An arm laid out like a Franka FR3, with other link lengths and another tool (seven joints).
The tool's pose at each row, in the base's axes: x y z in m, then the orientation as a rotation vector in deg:
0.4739, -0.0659, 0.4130, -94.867, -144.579, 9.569
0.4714, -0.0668, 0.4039, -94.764, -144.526, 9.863
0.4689, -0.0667, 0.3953, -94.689, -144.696, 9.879
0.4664, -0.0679, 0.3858, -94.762, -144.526, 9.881
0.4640, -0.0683, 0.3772, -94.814, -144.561, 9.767
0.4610, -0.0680, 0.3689, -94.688, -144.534, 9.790
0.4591, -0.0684, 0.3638, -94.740, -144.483, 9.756
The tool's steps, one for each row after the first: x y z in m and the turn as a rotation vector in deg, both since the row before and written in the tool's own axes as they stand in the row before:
-0.0002, -0.0012, 0.0094, 0.212, -0.040, -0.030
0.0008, -0.0008, 0.0089, -0.048, -0.097, -0.096
-0.0005, -0.0012, 0.0098, 0.058, 0.090, 0.096
0.0003, -0.0009, 0.0089, -0.093, 0.001, 0.014
0.0011, -0.0013, 0.0087, 0.066, 0.060, -0.064
0.0002, -0.0011, 0.0054, -0.010, 0.029, 0.045

